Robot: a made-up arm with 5 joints.
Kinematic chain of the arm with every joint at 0, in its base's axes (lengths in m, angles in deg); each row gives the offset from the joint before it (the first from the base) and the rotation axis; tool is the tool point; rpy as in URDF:
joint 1: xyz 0.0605 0 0.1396 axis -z
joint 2: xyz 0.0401 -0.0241 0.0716 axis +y
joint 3: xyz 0.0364 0 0.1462 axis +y
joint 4: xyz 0.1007 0 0.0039 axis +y
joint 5: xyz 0.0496 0.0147 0 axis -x
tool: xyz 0 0 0 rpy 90 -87.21 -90
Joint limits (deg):
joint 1: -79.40..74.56
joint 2: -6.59..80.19
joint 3: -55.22..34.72
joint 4: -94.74..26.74
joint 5: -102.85..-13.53
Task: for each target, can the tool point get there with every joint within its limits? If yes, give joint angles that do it. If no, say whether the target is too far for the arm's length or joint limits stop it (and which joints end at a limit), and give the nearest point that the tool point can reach.
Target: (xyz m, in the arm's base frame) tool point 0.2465 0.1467 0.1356
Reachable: yes | joints -40.54 52.15 10.76 16.06 -51.63
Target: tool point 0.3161 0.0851 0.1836
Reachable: yes | joints -20.41 49.57 16.26 -60.68 -22.95
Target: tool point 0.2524 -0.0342 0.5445
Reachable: no: too far | nearest point 0.2236 -0.0291 0.4814 | short by 0.070 m
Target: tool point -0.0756 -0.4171 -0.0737
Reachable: no: too far | nearest point 0.1237 -0.2642 0.0736 | short by 0.291 m
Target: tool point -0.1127 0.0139 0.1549
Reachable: no: joint limits stop it (at a limit: joint 1, joint 2, joint 3, joint 4) | nearest point 0.0905 0.1089 0.0765 | short by 0.238 m
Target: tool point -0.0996 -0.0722 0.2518
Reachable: no: joint limits stop it (at a limit: joint 1, joint 2, joint 3, joint 4) | nearest point 0.0990 -0.1747 0.2760 | short by 0.225 m
